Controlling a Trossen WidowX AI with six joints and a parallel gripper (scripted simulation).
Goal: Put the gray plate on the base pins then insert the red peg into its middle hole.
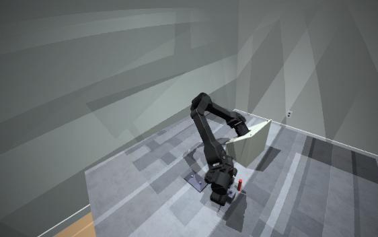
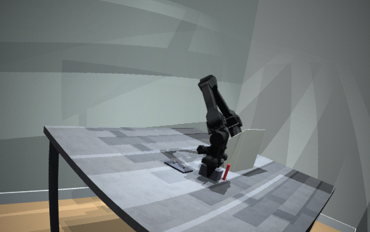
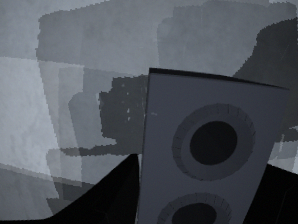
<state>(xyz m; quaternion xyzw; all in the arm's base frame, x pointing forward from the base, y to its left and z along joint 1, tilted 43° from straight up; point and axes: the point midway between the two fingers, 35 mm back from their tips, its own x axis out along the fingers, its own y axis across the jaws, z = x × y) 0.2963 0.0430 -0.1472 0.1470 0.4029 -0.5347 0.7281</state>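
Right now my gripper tip is 6 cm short of the base, 15 cm to the left of it and 1 cm above it. Also, from my gripper tip: gray plate (3 cm above); then red peg (8 cm behind, 2 cm to the left, 2 cm above).
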